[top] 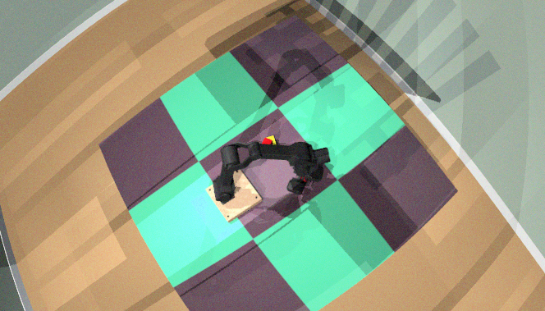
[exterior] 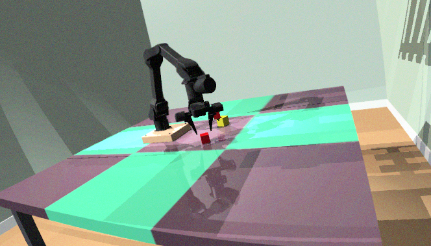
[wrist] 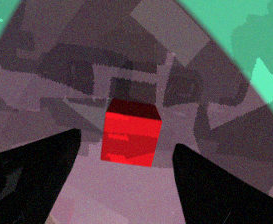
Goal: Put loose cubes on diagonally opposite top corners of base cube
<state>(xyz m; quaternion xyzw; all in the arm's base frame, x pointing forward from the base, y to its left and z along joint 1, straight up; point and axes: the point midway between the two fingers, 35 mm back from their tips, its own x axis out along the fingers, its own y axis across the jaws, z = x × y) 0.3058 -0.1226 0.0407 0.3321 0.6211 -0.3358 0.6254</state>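
The yellow cube is 220 mm to the left of my gripper tip, 20 mm below it and 20 mm behind it.
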